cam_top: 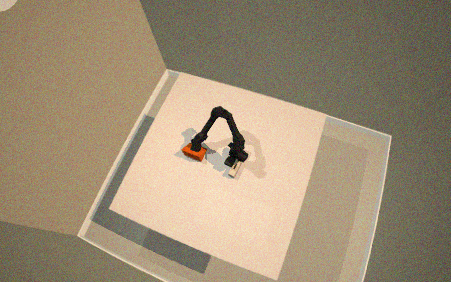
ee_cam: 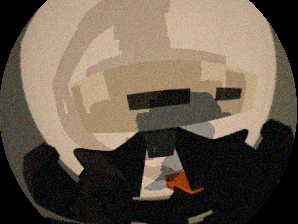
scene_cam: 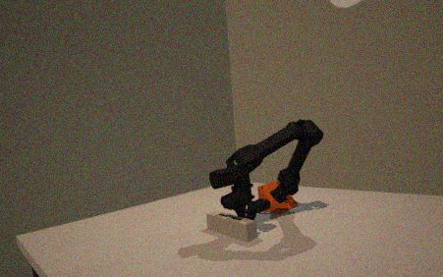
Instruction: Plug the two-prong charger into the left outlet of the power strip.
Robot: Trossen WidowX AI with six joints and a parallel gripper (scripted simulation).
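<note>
Now: gripper tip 20 mm short of the black two-prong charger and 10 mm below it.
</note>
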